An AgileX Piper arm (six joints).
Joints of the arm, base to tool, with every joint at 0 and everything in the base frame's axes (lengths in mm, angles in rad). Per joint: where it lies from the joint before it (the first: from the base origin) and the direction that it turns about. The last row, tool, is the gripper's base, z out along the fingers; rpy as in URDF.
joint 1: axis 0 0 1 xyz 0.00 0.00 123.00
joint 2: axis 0 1 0 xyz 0.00 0.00 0.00
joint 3: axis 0 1 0 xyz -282.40 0.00 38.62
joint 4: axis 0.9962 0 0.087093 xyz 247.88 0.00 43.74
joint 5: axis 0 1 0 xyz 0.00 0.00 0.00
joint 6: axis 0.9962 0 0.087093 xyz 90.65 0.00 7.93
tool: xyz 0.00 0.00 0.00 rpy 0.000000 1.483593 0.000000
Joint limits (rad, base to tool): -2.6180..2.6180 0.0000..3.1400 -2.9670..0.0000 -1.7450..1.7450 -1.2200..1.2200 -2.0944..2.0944
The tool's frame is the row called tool.
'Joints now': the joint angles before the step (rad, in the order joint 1, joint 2, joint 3, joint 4, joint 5, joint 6). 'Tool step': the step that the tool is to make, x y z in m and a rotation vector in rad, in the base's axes. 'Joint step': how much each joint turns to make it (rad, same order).
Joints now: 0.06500, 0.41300, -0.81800, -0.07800, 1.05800, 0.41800
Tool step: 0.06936, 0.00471, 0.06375, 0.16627, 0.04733, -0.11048
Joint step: 0.00002, 0.35602, -0.31901, 0.00298, 0.01300, 0.20003
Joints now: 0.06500, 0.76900, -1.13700, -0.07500, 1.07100, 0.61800
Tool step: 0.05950, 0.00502, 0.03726, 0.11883, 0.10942, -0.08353
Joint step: 0.00001, 0.28101, -0.30502, 0.01799, 0.13400, 0.13502
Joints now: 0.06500, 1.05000, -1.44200, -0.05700, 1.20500, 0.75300
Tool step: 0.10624, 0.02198, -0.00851, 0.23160, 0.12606, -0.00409
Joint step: 0.00002, 0.36600, -0.26201, 0.17699, 0.00401, 0.11002
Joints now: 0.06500, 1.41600, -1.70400, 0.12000, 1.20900, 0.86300
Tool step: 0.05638, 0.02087, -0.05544, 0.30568, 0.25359, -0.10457
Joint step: -0.00002, 0.19400, -0.00398, 0.20702, 0.00199, 0.20698
